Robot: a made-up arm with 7 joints. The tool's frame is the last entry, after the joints. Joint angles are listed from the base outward.
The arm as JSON. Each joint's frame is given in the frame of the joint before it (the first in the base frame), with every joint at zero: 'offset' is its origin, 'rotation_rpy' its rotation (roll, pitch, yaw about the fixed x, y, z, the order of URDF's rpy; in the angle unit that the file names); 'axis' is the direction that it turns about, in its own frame. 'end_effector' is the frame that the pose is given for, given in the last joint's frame.
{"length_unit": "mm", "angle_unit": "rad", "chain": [
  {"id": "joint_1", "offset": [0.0, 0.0, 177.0], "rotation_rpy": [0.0, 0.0, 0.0], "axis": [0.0, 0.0, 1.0]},
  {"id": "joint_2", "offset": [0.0, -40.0, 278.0], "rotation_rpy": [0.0, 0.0, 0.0], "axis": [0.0, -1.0, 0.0]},
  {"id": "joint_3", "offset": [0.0, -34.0, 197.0], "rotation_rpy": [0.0, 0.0, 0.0], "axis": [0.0, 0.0, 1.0]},
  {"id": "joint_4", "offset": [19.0, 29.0, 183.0], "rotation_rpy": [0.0, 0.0, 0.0], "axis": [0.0, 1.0, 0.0]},
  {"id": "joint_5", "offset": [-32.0, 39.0, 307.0], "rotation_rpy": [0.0, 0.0, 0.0], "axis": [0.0, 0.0, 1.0]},
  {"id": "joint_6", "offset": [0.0, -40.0, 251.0], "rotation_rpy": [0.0, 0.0, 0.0], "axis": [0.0, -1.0, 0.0]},
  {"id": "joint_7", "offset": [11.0, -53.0, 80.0], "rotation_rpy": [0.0, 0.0, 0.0], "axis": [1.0, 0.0, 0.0]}
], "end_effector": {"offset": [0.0, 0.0, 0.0], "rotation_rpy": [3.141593, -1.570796, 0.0]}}
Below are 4 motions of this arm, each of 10 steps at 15 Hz.
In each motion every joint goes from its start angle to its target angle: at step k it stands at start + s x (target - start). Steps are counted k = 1, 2, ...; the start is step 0. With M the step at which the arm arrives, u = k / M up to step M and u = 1 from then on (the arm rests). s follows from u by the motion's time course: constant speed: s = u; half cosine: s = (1 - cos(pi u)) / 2; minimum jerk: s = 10 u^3 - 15 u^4 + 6 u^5.
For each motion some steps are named. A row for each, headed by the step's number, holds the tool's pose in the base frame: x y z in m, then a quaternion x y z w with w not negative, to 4 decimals.
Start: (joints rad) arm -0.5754 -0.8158 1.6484 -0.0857 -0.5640 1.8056 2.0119
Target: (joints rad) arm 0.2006 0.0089 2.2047 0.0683 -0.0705 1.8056 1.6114
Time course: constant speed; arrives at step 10
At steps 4, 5, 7, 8, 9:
4: 0.3896 -0.3187 1.2602 0.1765 0.1982 -0.0557 0.9625
5: 0.3575 -0.2623 1.2942 0.1627 0.1718 0.0203 0.9714
7: 0.2632 -0.1689 1.3497 0.1316 0.1160 0.1726 0.9692
8: 0.2032 -0.1354 1.3700 0.1145 0.0863 0.2475 0.9582
9: 0.1366 -0.1126 1.3844 0.0965 0.0553 0.3205 0.9407

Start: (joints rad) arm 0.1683 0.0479 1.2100 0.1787 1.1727 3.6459 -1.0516
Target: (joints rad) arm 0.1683 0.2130 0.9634 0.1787 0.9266 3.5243 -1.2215
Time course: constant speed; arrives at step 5
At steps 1, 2, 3, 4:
1: -0.0655 0.0905 1.2967 -0.1838 0.7978 -0.4720 0.3271
2: -0.0788 0.0826 1.2959 -0.1460 0.7927 -0.4992 0.3180
3: -0.0927 0.0734 1.2949 -0.1078 0.7874 -0.5241 0.3061
4: -0.1074 0.0630 1.2939 -0.0693 0.7819 -0.5467 0.2914

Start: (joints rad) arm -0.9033 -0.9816 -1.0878 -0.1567 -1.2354 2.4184 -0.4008
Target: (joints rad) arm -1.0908 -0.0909 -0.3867 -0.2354 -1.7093 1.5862 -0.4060
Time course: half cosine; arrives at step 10
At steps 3, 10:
3: 0.4814 -0.3902 1.0799 0.1019 0.5897 -0.0936 0.7957
10: 0.1113 0.1297 1.3703 -0.0784 0.0000 -0.2216 0.9720

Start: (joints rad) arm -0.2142 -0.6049 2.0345 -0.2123 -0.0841 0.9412 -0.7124
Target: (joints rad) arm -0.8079 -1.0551 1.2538 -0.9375 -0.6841 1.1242 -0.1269
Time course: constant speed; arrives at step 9
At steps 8, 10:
8: -0.0362 -0.7565 0.9410 0.2709 -0.5107 0.8004 0.1588
10: -0.1210 -0.7212 0.9427 0.2306 -0.5383 0.7721 0.2467

